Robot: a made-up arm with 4 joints.
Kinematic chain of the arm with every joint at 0, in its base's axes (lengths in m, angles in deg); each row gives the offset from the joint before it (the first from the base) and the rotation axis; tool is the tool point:
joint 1: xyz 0 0 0.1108 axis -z
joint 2: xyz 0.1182 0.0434 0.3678 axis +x
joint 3: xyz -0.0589 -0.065 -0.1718 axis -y
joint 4: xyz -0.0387 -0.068 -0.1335 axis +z
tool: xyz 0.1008 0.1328 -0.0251
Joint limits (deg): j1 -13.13..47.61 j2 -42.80..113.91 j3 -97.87..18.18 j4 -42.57..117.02
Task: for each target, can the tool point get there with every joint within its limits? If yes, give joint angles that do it. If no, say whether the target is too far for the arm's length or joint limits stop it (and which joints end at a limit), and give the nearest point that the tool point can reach.
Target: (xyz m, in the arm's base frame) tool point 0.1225 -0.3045 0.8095
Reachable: no: joint limits stop it (at a limit: joint 1, joint 3, joint 4) | nearest point -0.0586 -0.0571 0.5557 | short by 0.398 m
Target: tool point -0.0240 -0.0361 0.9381
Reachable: no: joint limits stop it (at a limit: joint 1, joint 2, joint 3, joint 4) | nearest point -0.0687 -0.0140 0.5862 | short by 0.355 m
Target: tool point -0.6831 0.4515 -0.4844
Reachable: no: too far | nearest point -0.1395 0.2147 0.1338 | short by 0.857 m
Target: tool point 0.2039 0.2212 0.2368
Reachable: yes | joints 35.97 50.33 -36.37 -11.58
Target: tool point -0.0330 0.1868 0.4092
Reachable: yes | joints 22.60 44.95 -86.30 41.37
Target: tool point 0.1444 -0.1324 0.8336
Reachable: no: joint limits stop it (at a limit: joint 1, joint 3, joint 4) | nearest point -0.0650 -0.0298 0.5785 | short by 0.346 m
